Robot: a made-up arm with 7 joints. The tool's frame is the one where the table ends. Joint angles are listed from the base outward.
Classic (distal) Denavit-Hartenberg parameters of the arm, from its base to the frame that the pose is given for. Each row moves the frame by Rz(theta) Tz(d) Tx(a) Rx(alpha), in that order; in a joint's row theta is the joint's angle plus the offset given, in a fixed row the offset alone. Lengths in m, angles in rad.
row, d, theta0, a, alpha
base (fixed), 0, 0, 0, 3.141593
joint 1, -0.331, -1.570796, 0.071, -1.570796
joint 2, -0.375, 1.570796, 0.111, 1.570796
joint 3, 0.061, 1.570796, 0.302, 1.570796
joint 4, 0.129, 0, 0.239, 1.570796
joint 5, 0.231, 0, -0.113, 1.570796
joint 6, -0.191, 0, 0.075, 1.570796
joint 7, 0.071, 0, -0.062, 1.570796
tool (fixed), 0.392, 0, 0, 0
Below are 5 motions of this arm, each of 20 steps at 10 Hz.
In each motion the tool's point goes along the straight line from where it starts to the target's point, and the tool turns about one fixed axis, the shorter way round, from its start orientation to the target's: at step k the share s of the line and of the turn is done. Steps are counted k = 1, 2, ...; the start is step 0. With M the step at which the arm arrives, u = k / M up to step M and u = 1 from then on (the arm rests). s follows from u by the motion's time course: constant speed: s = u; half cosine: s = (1 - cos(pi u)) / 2; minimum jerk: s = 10 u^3 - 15 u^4 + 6 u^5.
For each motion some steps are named. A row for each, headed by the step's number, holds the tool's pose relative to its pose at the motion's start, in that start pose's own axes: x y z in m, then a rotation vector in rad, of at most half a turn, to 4 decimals.
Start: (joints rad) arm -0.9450 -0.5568 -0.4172 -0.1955 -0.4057 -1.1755 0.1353
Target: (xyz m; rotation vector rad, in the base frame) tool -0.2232 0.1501 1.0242 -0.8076 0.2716 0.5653
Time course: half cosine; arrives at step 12
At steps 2, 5, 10, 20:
2: 0.0023 -0.0090 -0.0216 0.0195 0.0381 -0.0735
5: 0.0130 -0.0499 -0.1195 0.1082 0.2107 -0.4066
10: 0.0327 -0.1257 -0.3008 0.2723 0.5304 -1.0236
20: 0.0350 -0.1347 -0.3224 0.2918 0.5685 -1.0971

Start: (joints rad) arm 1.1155 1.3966 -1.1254 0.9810 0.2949 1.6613 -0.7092
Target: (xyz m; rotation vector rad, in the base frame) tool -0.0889 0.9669 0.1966 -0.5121 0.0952 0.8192
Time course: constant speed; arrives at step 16
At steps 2, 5, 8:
2: -0.0597 -0.1008 0.0465 -0.0132 -0.1289 -0.2262
5: -0.1492 -0.2520 0.1162 -0.0331 -0.3223 -0.5654
8: -0.2388 -0.4032 0.1859 -0.0529 -0.5156 -0.9047

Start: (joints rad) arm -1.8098 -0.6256 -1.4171 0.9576 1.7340 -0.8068 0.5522
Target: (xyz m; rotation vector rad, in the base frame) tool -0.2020 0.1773 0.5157 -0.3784 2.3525 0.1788
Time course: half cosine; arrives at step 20
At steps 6, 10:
6: -0.0621 0.1015 -0.0515 -0.1198 0.0467 0.1446
10: -0.1508 0.2462 -0.1249 -0.2906 0.1132 0.3508

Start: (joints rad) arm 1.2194 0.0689 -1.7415 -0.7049 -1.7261 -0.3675 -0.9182
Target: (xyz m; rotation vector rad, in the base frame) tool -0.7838 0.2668 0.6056 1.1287 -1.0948 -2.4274
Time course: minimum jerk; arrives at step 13
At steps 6, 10, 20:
6: -0.0011 -0.2017 -0.1256 -0.1194 -0.0739 -0.6776
10: -0.0024 -0.4313 -0.2686 -0.2554 -0.1580 -1.4492
20: -0.0027 -0.4710 -0.2933 -0.2789 -0.1726 -1.5826

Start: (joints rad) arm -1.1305 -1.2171 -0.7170 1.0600 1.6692 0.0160 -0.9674
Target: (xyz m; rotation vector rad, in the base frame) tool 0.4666 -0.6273 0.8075 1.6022 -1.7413 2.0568
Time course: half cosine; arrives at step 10
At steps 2, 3, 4, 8, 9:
2: 0.0695 0.0395 0.0611 -0.0700 0.0368 0.0110
3: 0.1500 0.0853 0.1320 -0.1510 0.0795 0.0237
4: 0.2514 0.1430 0.2212 -0.2531 0.1332 0.0397
8: 0.6581 0.3743 0.5791 -0.6627 0.3487 0.1039
9: 0.7098 0.4037 0.6246 -0.7147 0.3761 0.1121

